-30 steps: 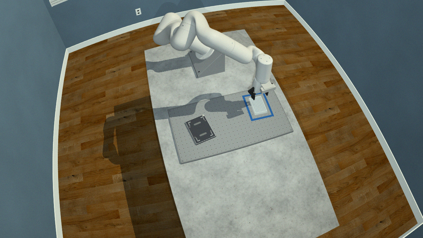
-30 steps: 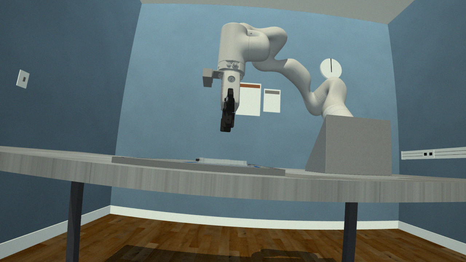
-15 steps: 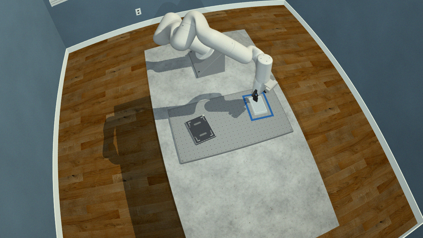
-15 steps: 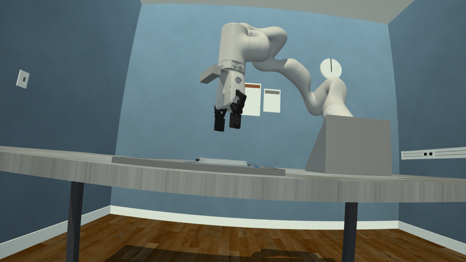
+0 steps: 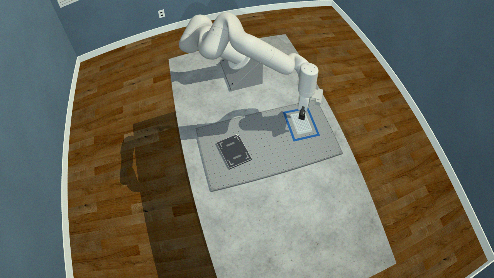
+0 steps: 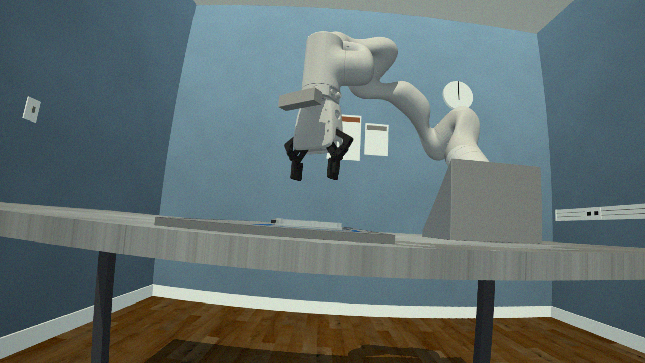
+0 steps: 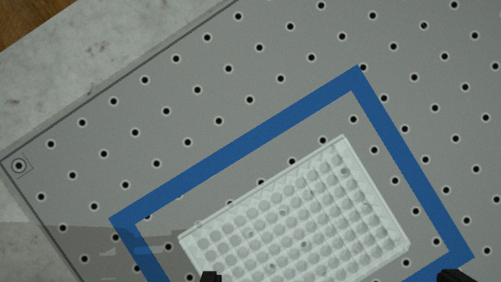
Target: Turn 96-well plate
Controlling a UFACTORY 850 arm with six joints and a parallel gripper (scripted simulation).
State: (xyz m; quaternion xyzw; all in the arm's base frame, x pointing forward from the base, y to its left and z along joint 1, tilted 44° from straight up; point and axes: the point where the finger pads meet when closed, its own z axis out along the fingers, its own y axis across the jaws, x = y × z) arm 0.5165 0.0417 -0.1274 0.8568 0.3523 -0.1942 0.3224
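My gripper is now 10 cm above the 96-well plate. From my hand the other things lie so: dark plate nest: 39 cm to the right, 10 cm below.
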